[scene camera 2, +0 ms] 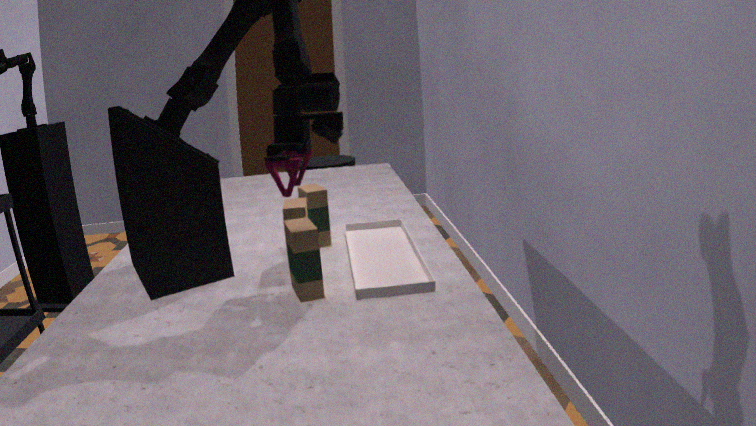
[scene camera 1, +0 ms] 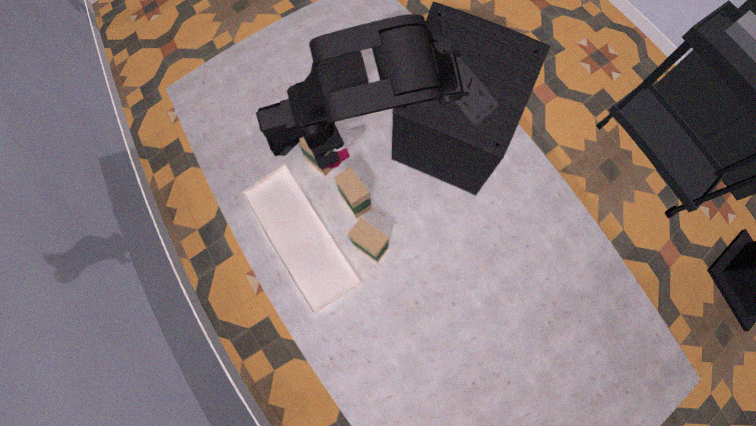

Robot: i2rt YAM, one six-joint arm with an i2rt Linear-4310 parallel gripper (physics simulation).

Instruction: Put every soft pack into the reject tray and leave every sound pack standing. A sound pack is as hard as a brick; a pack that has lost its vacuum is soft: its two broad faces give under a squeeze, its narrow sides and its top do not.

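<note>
Three tan packs with green bands stand upright beside the white reject tray. The nearest pack in scene camera 2 is partly hidden by the arm in scene camera 1. The middle pack is mostly hidden behind it in scene camera 2. The third pack stands at the far end. No pack shows in the tray. My gripper is open, with magenta fingers, above the packs' tops. Its exact position over the first two packs is unclear. Softness cannot be seen.
The black arm pedestal stands across the packs from the tray. A grey wall rises beyond the tray side of the table. Dark equipment stands off the table.
</note>
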